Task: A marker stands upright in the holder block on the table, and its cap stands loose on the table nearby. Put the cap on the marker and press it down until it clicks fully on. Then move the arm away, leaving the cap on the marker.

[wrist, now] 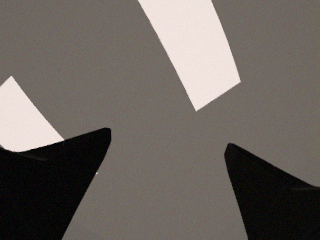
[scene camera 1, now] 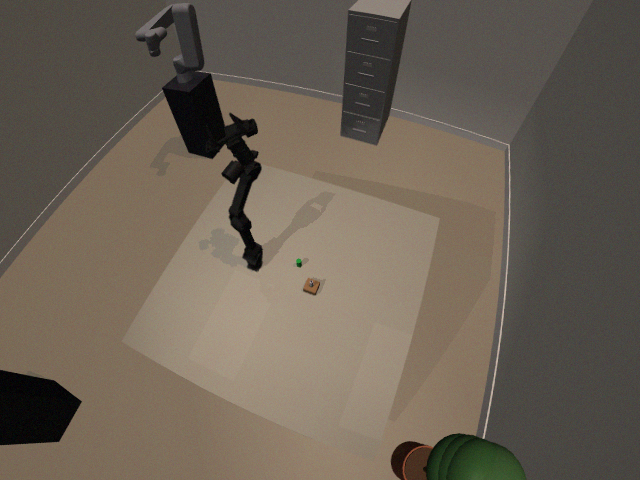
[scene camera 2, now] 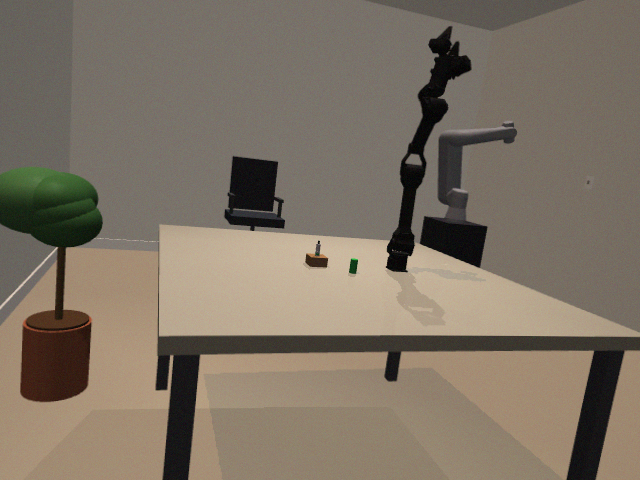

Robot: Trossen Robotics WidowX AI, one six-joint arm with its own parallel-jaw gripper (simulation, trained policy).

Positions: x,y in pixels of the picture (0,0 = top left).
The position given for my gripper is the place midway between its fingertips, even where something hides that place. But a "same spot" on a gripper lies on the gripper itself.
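You can see my gripper in the wrist view (169,142), and scene camera 1 and scene camera 2 show my gripper too. On my gripper, (scene camera 1: 212,134) and (scene camera 2: 453,52) are the same spot.
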